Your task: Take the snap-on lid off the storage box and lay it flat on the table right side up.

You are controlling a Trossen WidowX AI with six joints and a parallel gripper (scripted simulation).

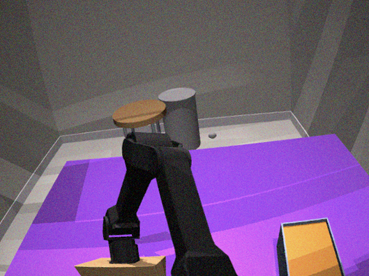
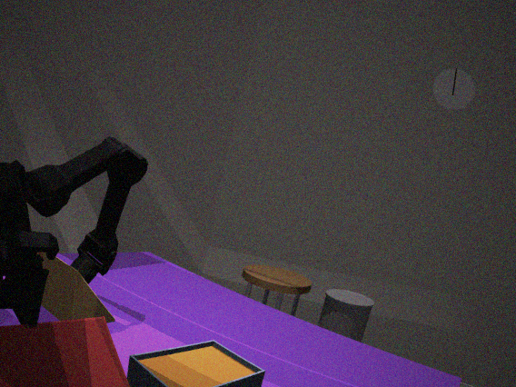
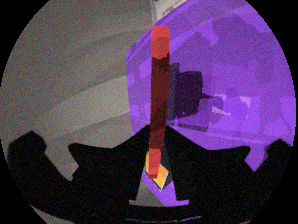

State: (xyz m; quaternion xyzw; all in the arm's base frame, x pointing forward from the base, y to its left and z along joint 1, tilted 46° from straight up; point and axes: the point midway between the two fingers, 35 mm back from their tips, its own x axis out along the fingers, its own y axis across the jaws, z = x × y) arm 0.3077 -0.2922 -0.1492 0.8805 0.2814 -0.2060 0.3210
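My gripper tip is now 6 cm short of the red lid, 1 cm to the left of it and 5 cm above it. The rest, counted from my gripper tip: storage box 11 cm ahead, 25 cm to the left, 12 cm below.
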